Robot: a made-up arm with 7 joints. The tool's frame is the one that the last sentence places. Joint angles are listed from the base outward.
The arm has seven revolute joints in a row. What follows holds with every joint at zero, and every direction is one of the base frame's.
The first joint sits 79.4 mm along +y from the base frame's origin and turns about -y.
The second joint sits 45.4 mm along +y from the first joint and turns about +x.
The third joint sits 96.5 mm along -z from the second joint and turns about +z.
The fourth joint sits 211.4 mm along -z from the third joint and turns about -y.
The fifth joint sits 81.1 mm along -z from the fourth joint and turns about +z.
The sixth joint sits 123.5 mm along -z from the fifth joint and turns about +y.
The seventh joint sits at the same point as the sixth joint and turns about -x.
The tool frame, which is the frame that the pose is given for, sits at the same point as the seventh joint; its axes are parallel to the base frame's.
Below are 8 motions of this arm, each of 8 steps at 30 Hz.
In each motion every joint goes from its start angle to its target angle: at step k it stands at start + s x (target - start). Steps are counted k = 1, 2, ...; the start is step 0. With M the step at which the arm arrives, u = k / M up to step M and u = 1 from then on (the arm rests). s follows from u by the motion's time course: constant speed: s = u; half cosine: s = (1 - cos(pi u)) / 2; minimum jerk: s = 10 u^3 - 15 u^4 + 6 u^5.
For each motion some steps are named. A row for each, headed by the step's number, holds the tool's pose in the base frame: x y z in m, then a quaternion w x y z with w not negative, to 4 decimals.
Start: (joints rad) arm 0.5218 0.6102 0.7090 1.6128 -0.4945 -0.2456 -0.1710
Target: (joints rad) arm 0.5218 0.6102 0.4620 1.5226 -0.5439 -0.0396 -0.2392
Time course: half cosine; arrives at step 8
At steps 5, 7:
5: 0.2498 0.3896 -0.0821 0.3043 0.6156 -0.7266 0.0205
7: 0.2609 0.3826 -0.0884 0.3347 0.6140 -0.7147 0.0105

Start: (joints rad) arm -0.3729 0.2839 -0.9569 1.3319 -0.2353 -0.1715 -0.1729
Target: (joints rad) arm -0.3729 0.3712 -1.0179 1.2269 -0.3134 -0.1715 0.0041
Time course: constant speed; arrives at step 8
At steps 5, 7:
5: -0.0477 0.0930 -0.4137 0.7229 -0.2208 -0.4118 -0.5090
7: -0.0529 0.1034 -0.4175 0.7137 -0.2306 -0.3825 -0.5395

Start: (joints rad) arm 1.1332 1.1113 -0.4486 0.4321 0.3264 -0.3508 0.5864
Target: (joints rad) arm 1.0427 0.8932 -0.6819 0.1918 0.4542 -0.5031 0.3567
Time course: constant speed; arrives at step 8
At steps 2, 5, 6, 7, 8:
2: 0.2767 0.5411 -0.0646 0.6724 0.2859 -0.6622 -0.1662
5: 0.2948 0.5244 -0.1053 0.6869 0.2818 -0.6517 -0.1552
6: 0.2996 0.5184 -0.1185 0.6913 0.2818 -0.6478 -0.1519
7: 0.3037 0.5121 -0.1315 0.6954 0.2825 -0.6438 -0.1489
8: 0.3073 0.5057 -0.1442 0.6992 0.2838 -0.6397 -0.1462

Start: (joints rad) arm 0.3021 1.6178 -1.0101 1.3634 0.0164 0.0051 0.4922
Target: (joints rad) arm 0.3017 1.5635 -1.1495 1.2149 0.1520 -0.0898 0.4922
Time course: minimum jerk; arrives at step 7
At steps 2, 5, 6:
2: 0.1446 0.4855 -0.1193 0.7500 0.1916 -0.0579 -0.6305
5: 0.1307 0.4999 -0.1421 0.7830 0.1448 -0.0493 -0.6030
6: 0.1282 0.5023 -0.1457 0.7881 0.1377 -0.0479 -0.5981

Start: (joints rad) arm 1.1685 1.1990 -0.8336 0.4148 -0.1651 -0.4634 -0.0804
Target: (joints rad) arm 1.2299 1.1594 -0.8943 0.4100 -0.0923 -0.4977 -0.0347
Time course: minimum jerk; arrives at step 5
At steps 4, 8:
4: 0.2577 0.5542 -0.0379 0.5614 0.5663 -0.5217 -0.3033
8: 0.2588 0.5536 -0.0376 0.5611 0.5644 -0.5239 -0.3037

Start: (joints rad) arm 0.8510 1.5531 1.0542 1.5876 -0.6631 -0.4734 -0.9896
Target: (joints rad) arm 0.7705 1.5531 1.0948 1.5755 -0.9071 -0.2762 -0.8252
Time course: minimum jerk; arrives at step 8
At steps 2, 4, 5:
2: -0.0623 0.4326 0.1899 0.5664 -0.7194 0.3780 -0.1372
4: -0.0593 0.4336 0.1908 0.5196 -0.7722 0.3396 -0.1357
5: -0.0577 0.4342 0.1913 0.4925 -0.7993 0.3165 -0.1358

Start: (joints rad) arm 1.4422 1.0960 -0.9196 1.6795 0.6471 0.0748 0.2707
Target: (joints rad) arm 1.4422 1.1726 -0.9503 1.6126 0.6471 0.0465 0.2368
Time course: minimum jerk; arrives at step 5
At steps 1, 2, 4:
1: 0.2878 0.3067 0.0869 0.4161 0.1147 -0.7899 -0.4355
2: 0.2867 0.3148 0.0859 0.4245 0.1264 -0.7890 -0.4259
4: 0.2828 0.3344 0.0836 0.4436 0.1552 -0.7858 -0.4021

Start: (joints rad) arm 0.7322 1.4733 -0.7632 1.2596 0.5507 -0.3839 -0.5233
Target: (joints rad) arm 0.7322 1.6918 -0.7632 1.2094 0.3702 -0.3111 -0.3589
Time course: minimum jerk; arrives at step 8
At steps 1, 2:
1: 0.2175 0.4812 -0.0315 0.4521 0.4694 -0.7459 -0.1373
2: 0.2127 0.4853 -0.0264 0.4531 0.4802 -0.7359 -0.1503

